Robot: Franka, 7 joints.
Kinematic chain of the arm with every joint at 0, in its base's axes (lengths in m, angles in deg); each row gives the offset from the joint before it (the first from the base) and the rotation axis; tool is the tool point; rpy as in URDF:
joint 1: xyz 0 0 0.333 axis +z
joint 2: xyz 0 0 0 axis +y
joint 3: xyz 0 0 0.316 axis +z
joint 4: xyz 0.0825 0 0 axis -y
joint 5: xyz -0.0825 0 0.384 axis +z
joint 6: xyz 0 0 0 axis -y
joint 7: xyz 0.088 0 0 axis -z
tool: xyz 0 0 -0.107 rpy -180 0 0
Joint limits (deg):
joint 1: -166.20..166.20
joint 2: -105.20..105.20
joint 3: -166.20..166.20
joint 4: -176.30..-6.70
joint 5: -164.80..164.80
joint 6: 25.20..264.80
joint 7: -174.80..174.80
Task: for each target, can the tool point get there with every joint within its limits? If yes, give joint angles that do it. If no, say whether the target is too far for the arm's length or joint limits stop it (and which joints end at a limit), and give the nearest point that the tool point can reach.
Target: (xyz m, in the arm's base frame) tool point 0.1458 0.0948 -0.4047
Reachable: no: joint limits stop it (at a limit: joint 2) | nearest point 0.1543 0.1003 -0.3514 | short by 0.054 m
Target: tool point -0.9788 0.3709 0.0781
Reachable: no: too far | nearest point -0.7794 0.2954 0.1300 | short by 0.219 m
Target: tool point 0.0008 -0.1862 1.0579
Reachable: yes | joints 19.78 -13.50 -16.52 -23.06 -94.02 56.87 -130.89
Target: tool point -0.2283 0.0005 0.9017
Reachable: yes | joints -115.26 -43.53 -34.55 -83.69 -137.13 217.24 -42.59
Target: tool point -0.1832 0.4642 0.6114
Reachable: yes | joints 24.97 13.08 99.67 -89.30 -21.81 62.97 95.90
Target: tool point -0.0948 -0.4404 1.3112
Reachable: no: too far | nearest point -0.0755 -0.3508 1.1122 | short by 0.219 m
